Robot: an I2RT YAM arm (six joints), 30 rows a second.
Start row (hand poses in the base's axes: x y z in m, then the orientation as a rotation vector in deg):
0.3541 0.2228 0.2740 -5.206 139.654 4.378
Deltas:
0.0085 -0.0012 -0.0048 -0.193 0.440 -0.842
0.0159 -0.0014 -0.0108 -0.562 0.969 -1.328
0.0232 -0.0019 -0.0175 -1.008 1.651 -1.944
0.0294 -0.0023 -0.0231 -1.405 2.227 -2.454
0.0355 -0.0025 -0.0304 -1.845 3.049 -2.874
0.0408 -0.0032 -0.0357 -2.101 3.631 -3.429
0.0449 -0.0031 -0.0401 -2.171 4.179 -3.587
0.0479 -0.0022 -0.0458 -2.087 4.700 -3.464
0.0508 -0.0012 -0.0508 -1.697 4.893 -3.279
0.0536 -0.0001 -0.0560 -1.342 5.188 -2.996
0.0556 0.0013 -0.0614 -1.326 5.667 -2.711
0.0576 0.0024 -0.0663 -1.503 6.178 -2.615
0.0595 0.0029 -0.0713 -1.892 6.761 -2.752
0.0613 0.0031 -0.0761 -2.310 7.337 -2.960
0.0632 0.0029 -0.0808 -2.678 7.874 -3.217
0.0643 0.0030 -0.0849 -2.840 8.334 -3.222
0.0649 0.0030 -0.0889 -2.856 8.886 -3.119
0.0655 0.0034 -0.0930 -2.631 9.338 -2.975
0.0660 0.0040 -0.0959 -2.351 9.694 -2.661
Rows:
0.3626 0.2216 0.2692 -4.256 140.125 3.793
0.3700 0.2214 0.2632 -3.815 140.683 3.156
0.3773 0.2209 0.2565 -3.243 141.396 2.371
0.3835 0.2205 0.2509 -2.780 141.995 1.685
0.3896 0.2203 0.2436 -2.436 142.838 0.995
0.3949 0.2196 0.2383 -1.848 143.430 0.455
0.3990 0.2197 0.2339 -1.666 143.979 0.323
0.4020 0.2206 0.2282 -1.763 144.497 0.507
0.4049 0.2216 0.2232 -1.810 144.673 1.085
0.4077 0.2227 0.2180 -1.991 144.951 1.671
0.4097 0.2241 0.2126 -2.323 145.428 1.846
0.4117 0.2252 0.2077 -2.508 145.947 1.696
0.4136 0.2257 0.2027 -2.497 146.548 1.176
0.4154 0.2259 0.1979 -2.410 147.141 0.584
0.4173 0.2257 0.1932 -2.238 147.692 0.028
0.4184 0.2258 0.1891 -2.292 148.158 -0.157
0.4190 0.2258 0.1851 -2.411 148.710 -0.105
0.4196 0.2262 0.1810 -2.475 149.153 0.266
0.4201 0.2268 0.1781 -2.732 149.498 0.784

